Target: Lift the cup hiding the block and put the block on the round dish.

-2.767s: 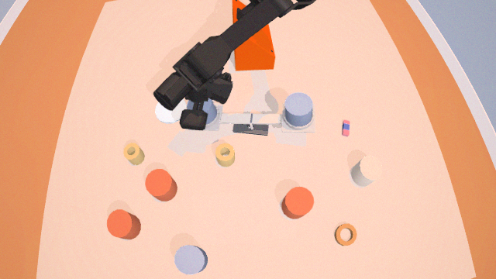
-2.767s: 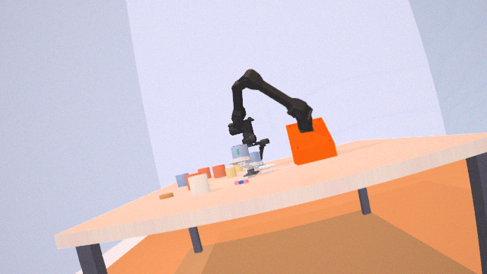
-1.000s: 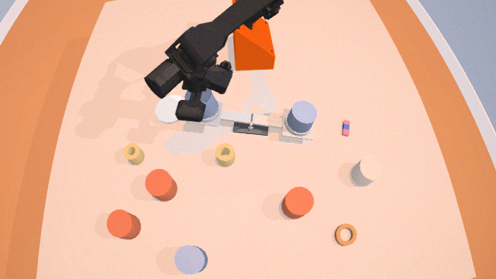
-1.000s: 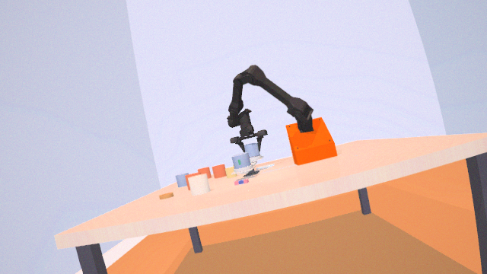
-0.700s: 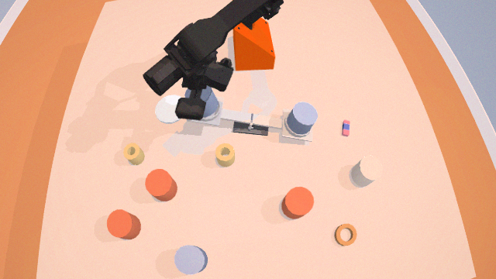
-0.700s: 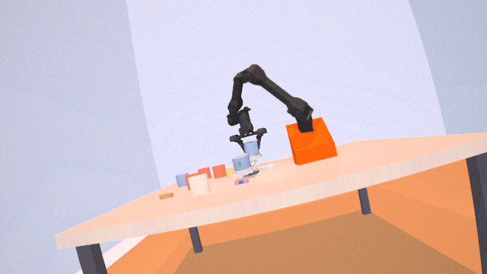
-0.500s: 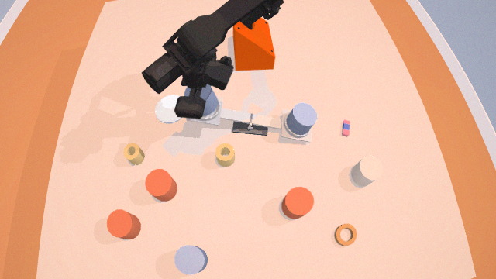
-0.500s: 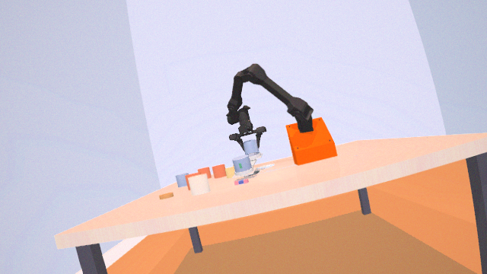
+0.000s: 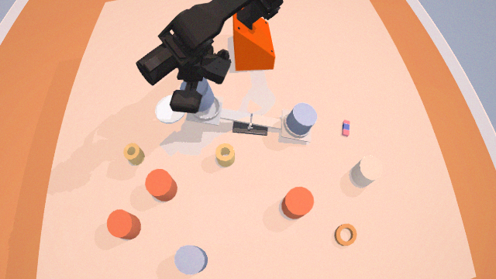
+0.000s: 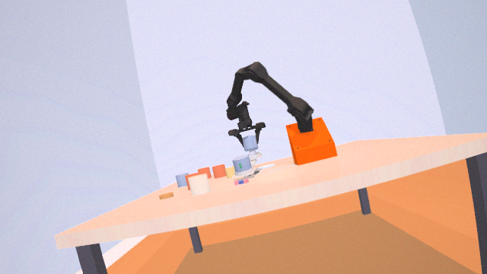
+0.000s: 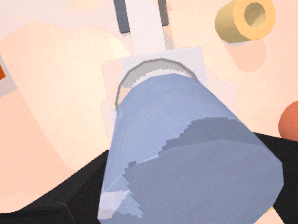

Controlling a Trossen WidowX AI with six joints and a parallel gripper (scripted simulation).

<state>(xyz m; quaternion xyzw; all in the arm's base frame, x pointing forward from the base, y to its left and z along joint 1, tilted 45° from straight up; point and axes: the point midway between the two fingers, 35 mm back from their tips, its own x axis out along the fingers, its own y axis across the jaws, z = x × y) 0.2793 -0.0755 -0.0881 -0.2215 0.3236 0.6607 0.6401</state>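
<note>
The pale lilac block lies 1 cm to the left of my gripper tip and 4 cm below it. Round my gripper tip: white round dish (4 cm behind, 11 cm to the right, 13 cm below); then balance (1 cm ahead, 14 cm to the left, 9 cm below); then grey-blue cup (3 cm ahead, 29 cm to the left, 7 cm below).
</note>
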